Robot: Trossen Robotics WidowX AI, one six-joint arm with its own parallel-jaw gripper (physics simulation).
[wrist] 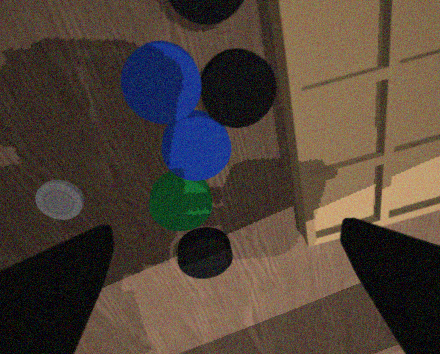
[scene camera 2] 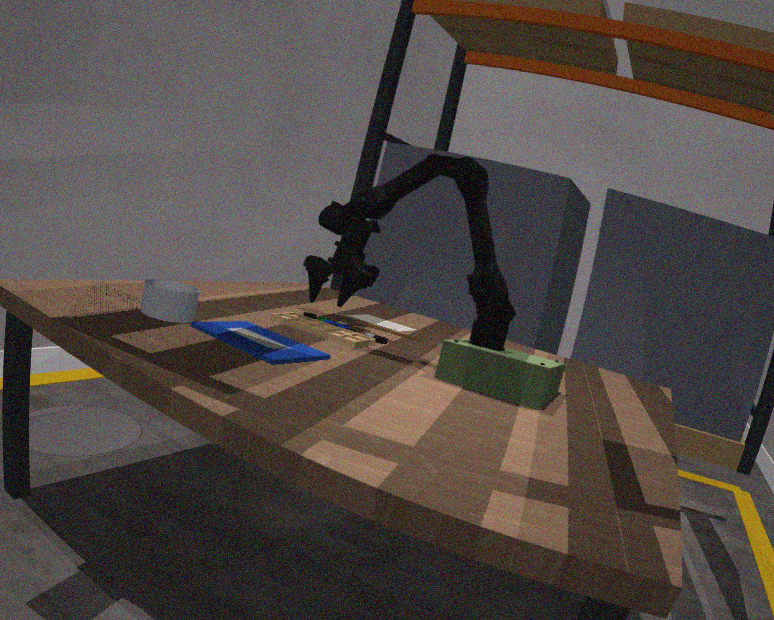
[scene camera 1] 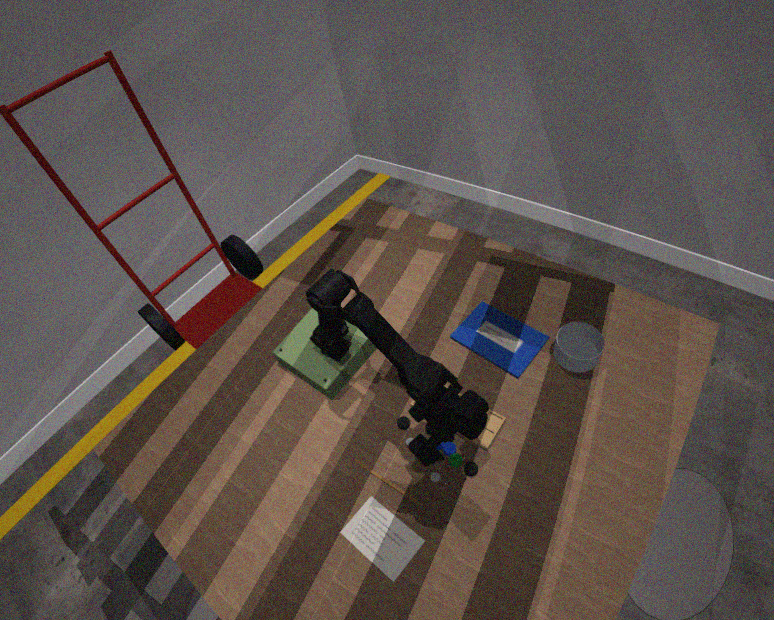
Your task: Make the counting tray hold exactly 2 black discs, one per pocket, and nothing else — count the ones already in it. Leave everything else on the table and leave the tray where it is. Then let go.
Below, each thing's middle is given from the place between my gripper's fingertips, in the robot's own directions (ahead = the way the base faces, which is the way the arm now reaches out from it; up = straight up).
The green disc (wrist: pixel 177 204) is 10 mm ahead of my hand, 20 mm to the right of it and 40 mm below it. From my hand the other things lie so: tan counting tray (scene camera 2: pixel 334 333) 50 mm behind, 90 mm to the left, 40 mm below; grey bowl (scene camera 2: pixel 167 300) 160 mm ahead, 390 mm to the left, 20 mm below.
